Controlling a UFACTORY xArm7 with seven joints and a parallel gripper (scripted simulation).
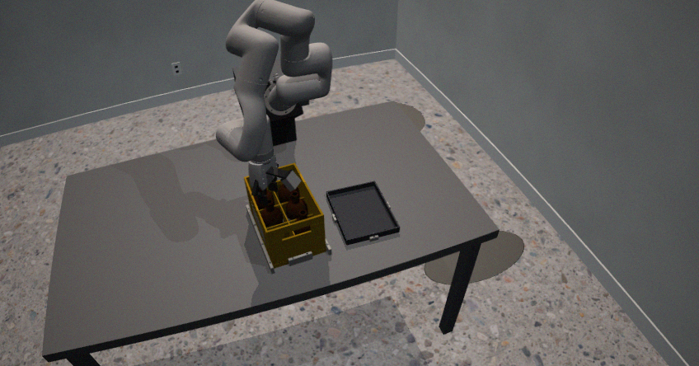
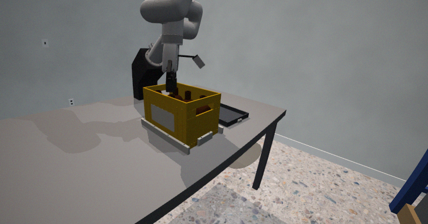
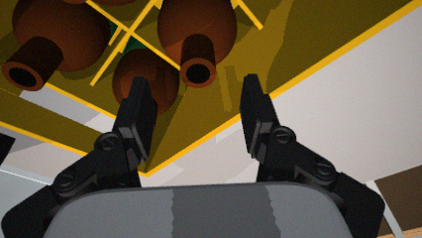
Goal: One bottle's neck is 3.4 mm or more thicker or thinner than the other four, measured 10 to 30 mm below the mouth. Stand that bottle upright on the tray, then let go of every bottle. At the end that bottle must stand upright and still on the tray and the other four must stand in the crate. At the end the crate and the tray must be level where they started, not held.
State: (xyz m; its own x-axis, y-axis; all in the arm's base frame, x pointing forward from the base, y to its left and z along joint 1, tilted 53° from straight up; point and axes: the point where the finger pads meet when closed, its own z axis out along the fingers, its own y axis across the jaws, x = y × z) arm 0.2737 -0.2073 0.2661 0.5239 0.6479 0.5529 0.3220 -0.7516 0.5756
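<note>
Now: hand 12 cm above the yellow crate, 4 cm to the right of it and 1 cm short of it. Also, from my hand: black tray: 30 cm to the left, 19 cm below, 10 cm ahead.
</note>
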